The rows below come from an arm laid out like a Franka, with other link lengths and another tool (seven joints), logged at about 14 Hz.
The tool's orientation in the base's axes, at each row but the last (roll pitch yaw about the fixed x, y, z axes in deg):
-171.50, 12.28, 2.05
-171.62, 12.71, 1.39
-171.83, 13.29, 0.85
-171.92, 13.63, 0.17
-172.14, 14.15, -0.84
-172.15, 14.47, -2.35
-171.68, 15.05, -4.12
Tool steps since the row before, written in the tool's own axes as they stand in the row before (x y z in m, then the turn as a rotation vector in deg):
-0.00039, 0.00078, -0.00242, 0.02, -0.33, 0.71
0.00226, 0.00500, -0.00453, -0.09, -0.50, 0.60
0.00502, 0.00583, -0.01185, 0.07, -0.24, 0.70
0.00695, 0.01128, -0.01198, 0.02, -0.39, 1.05
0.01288, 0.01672, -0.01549, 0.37, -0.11, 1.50
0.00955, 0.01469, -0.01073, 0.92, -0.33, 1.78
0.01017, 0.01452, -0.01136, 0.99, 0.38, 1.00
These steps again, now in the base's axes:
0.00014, -0.00112, 0.00231, -0.13, 0.43, -0.64
0.00317, -0.00553, 0.00316, -0.22, 0.58, -0.49
0.00750, -0.00734, 0.00946, -0.09, 0.34, -0.66
0.00921, -0.01282, 0.00835, -0.21, 0.53, -0.96
0.01541, -0.01891, 0.00951, 0.00, 0.31, -1.52
0.01074, -0.01647, 0.00596, 0.48, 0.55, -1.89
0.01101, -0.01685, 0.00619, 0.67, -0.28, -1.27

